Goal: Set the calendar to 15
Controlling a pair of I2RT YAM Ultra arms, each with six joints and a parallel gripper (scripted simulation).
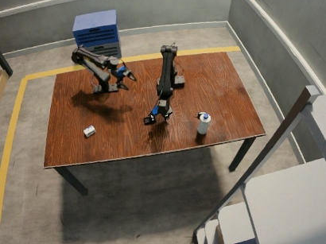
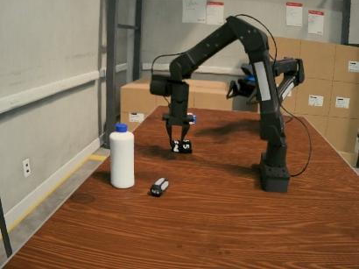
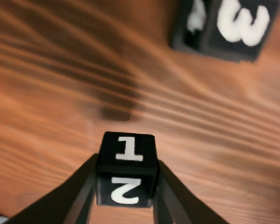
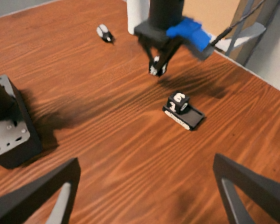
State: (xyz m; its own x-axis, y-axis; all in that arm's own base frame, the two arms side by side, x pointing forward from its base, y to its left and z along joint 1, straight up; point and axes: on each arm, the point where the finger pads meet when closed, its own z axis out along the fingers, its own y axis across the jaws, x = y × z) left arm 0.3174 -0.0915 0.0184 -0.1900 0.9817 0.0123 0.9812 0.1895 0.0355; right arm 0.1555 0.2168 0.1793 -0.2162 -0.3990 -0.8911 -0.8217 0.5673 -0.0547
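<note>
My left gripper is now 10 mm past the black calendar tray, 100 mm to the left of it and 50 mm above it. Round my left hand: white bottle (90 mm ahead, 240 mm to the left, 20 mm above).
</note>
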